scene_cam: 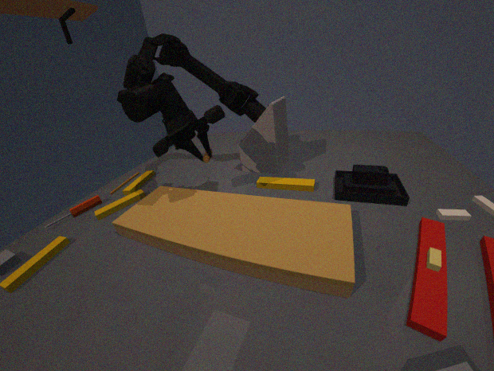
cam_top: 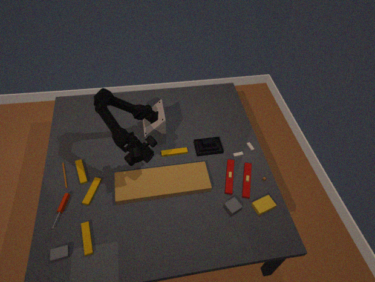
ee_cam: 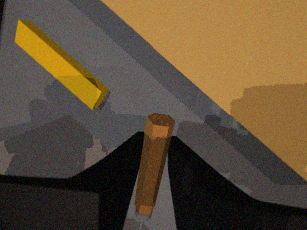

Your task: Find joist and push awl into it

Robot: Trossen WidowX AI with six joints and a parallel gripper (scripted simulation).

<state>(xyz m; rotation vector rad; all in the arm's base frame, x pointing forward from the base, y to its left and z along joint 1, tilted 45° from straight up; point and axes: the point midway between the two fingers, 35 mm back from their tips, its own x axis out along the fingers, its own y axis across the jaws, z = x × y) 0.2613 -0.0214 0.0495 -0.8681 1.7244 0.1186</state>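
Now: gripper tip 40 mm past the awl and 30 mm to the left of it. Also, from my gripper tip: stud finder: 160 mm behind, 390 mm to the left, 70 mm below; then black tray: 150 mm behind, 370 mm to the left, 100 mm below; then square indicator light: 160 mm behind, 400 mm to the left, 60 mm below.
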